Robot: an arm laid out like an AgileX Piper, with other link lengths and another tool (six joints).
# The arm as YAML. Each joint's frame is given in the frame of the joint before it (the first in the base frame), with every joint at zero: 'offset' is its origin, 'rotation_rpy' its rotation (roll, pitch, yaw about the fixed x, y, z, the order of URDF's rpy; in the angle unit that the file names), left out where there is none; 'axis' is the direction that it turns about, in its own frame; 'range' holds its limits. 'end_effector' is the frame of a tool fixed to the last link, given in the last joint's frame.
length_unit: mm
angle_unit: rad
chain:
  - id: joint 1
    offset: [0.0, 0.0, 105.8]
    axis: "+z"
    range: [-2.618, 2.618]
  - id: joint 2
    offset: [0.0, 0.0, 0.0]
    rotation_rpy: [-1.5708, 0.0, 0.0]
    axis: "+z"
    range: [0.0, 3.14]
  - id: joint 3
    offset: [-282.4, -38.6, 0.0]
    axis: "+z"
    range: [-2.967, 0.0]
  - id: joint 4
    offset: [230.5, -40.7, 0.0]
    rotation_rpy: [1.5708, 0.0, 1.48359]
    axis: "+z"
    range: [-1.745, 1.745]
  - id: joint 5
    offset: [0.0, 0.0, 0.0]
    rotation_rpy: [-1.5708, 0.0, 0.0]
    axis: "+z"
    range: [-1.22, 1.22]
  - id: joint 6
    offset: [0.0, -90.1, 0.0]
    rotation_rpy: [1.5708, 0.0, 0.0]
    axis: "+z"
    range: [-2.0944, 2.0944]
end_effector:
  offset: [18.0, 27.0, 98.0]
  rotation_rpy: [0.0, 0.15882, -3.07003]
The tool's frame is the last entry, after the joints.
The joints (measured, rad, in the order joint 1, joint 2, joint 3, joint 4, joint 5, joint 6), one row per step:
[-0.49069, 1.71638, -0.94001, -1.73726, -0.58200, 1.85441]
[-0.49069, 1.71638, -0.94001, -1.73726, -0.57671, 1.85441]
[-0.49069, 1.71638, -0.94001, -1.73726, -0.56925, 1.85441]
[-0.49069, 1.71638, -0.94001, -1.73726, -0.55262, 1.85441]
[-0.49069, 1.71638, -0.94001, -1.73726, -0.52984, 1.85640]
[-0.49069, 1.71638, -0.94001, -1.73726, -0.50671, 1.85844]
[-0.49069, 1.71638, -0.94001, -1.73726, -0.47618, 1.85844]
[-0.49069, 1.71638, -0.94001, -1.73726, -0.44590, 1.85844]
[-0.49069, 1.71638, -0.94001, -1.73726, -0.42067, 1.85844]
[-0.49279, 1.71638, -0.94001, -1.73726, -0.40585, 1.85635]
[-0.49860, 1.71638, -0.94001, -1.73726, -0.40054, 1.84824]
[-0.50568, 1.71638, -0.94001, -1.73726, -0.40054, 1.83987]
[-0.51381, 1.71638, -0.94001, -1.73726, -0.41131, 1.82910]
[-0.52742, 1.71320, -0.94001, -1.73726, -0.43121, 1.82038]
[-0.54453, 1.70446, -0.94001, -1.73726, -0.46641, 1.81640]
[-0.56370, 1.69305, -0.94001, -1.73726, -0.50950, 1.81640]
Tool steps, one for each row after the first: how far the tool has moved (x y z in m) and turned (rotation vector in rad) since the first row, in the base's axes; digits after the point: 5 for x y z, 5 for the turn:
[0.00019, -0.00093, -0.00034, -0.00334, 0.00079, -0.00403]
[0.00045, -0.00225, -0.00081, -0.00805, 0.00190, -0.00970]
[0.00099, -0.00519, -0.00184, -0.01854, 0.00439, -0.02236]
[0.00171, -0.00925, -0.00316, -0.03138, 0.00814, -0.04091]
[0.00237, -0.01340, -0.00443, -0.04440, 0.01191, -0.05976]
[0.00307, -0.01893, -0.00610, -0.06367, 0.01641, -0.08301]
[0.00362, -0.02447, -0.00764, -0.08278, 0.02087, -0.10607]
[0.00398, -0.02911, -0.00885, -0.09870, 0.02459, -0.12529]
[0.00392, -0.03266, -0.00958, -0.10965, 0.02665, -0.13737]
[0.00326, -0.03589, -0.01002, -0.11923, 0.02688, -0.14217]
[0.00241, -0.03863, -0.01023, -0.12565, 0.02640, -0.14404]
[0.00132, -0.03977, -0.01001, -0.12715, 0.02397, -0.13728]
[-0.00039, -0.04125, -0.00811, -0.12269, 0.01755, -0.13057]
[-0.00265, -0.04112, -0.00323, -0.10769, 0.00395, -0.11896]
[-0.00531, -0.04023, 0.00323, -0.08645, -0.01310, -0.10575]

